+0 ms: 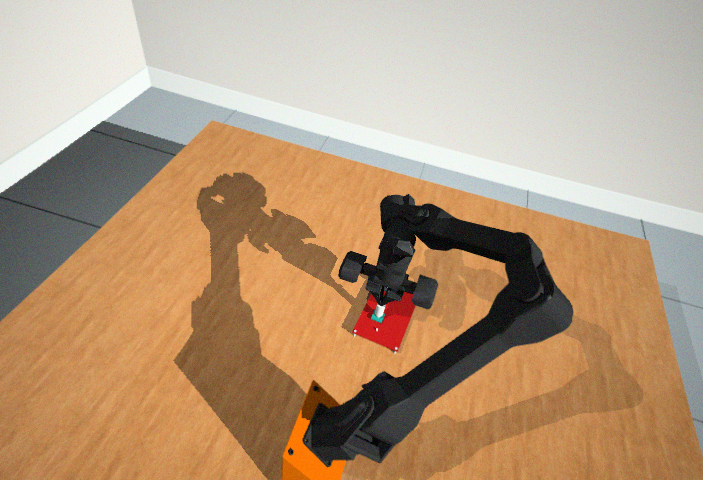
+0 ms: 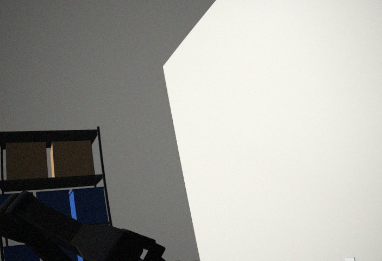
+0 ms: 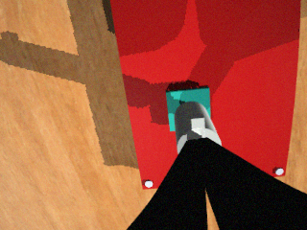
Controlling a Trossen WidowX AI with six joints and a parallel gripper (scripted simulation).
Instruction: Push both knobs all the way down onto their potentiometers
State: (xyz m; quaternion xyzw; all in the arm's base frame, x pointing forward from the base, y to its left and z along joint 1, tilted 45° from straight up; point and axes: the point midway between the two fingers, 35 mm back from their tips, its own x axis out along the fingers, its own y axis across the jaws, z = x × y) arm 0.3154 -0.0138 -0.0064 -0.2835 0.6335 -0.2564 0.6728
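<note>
Right now my gripper tip is 20 mm above the teal potentiometer. Round my gripper tip: knob (80 mm ahead, 10 mm below).
</note>
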